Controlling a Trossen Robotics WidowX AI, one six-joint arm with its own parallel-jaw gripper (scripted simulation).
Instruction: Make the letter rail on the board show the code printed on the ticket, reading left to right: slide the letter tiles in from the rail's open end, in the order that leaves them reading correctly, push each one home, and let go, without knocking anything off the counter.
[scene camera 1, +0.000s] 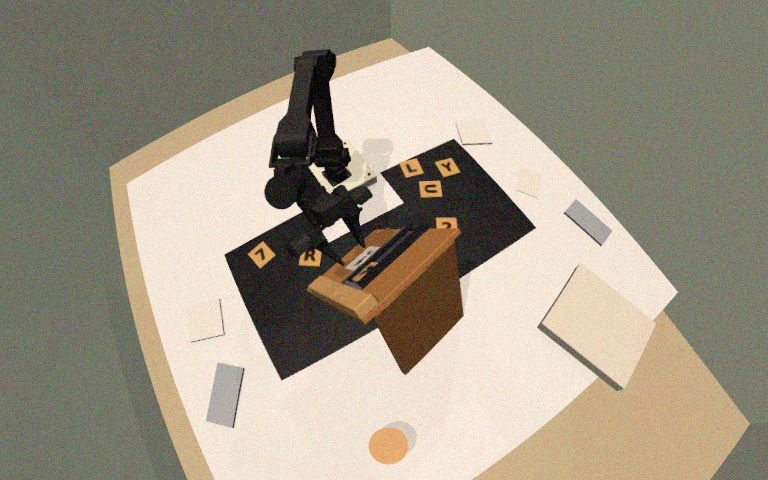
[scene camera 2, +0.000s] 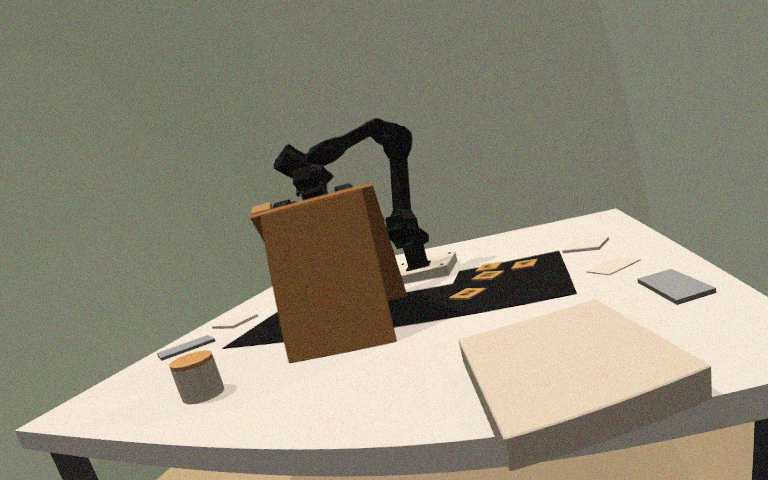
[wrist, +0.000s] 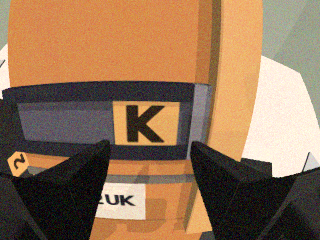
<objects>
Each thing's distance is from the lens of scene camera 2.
large beige slab (scene camera 2: 566, 380): 0.49 m
brown slanted board (scene camera 2: 333, 270): 0.85 m
black mat (scene camera 2: 548, 279): 0.99 m
The marked spots on the brown slanted board and the black mat are 0.44 m apart.
</objects>
